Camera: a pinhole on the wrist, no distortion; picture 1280 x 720 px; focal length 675.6 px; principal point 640.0 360.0 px. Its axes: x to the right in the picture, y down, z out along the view. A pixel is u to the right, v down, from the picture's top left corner.
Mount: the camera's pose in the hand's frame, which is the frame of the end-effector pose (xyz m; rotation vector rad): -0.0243 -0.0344 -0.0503 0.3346 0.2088 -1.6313
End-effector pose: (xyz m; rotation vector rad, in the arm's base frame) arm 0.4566 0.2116 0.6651 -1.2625 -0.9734 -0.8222
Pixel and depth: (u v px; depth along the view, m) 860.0 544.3 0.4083
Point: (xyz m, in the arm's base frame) 0.1539 0.4625 0.8300
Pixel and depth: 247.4 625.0 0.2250
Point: 0.4529 0.4222 0.7177
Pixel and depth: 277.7 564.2 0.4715
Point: 0.4561 0.7003 0.7531
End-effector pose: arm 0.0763 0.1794 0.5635 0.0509 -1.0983 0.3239
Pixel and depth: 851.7 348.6 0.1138
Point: 0.0517 0.0611 0.5622
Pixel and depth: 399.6 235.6 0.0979
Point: 0.0201 0.1266 0.5483
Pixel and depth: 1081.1 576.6 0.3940
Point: 0.0064 -0.2553 0.7669
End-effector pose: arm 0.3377 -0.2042 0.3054 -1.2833 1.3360 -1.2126
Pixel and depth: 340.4 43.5 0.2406
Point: 0.5501 -0.0663 0.2810
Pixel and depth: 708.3 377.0 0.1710
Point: 0.4568 -0.1726 0.3989
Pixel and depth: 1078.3 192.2 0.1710
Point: 0.4358 -0.1166 0.4849
